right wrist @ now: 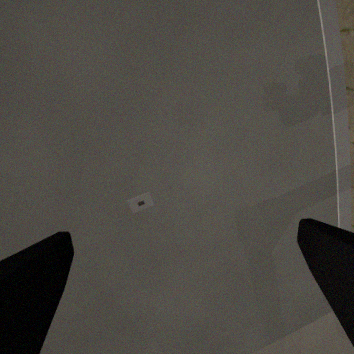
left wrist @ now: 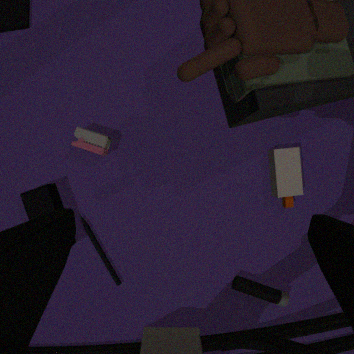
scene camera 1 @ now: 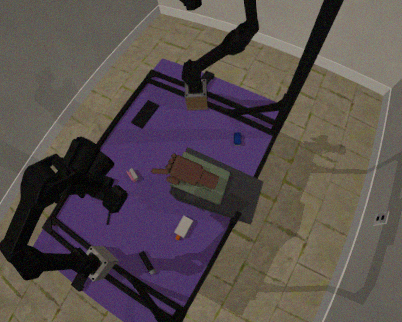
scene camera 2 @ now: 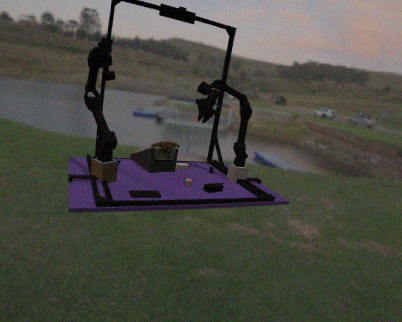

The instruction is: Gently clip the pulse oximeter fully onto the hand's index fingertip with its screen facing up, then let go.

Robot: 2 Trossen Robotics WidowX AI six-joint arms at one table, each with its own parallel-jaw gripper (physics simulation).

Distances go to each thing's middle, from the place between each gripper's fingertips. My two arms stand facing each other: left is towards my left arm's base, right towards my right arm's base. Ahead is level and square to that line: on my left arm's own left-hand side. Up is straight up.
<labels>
I see the index finger (left wrist: 231, 47) 40 mm behind my left hand, 120 mm to the right of it and 160 mm below it. The rest, counted from my left hand: dark plate (scene camera 1: 242, 192): 240 mm behind, 190 mm to the right, 320 mm below; white box with orange tip (left wrist: 284, 163): 190 mm behind, 20 mm to the left, 350 mm below; pulse oximeter (left wrist: 87, 138): 130 mm ahead, 80 mm to the right, 340 mm below.
I see the index finger 47 cm to the left of my right hand, 40 cm below it and 17 cm behind it. The rest, counted from my right hand: dark plate (56 cm below, 40 cm to the left, 36 cm behind); then white box with orange tip (61 cm to the left, 59 cm below, 31 cm behind); then pulse oximeter (59 cm below, 51 cm to the left, 1 cm ahead).
</labels>
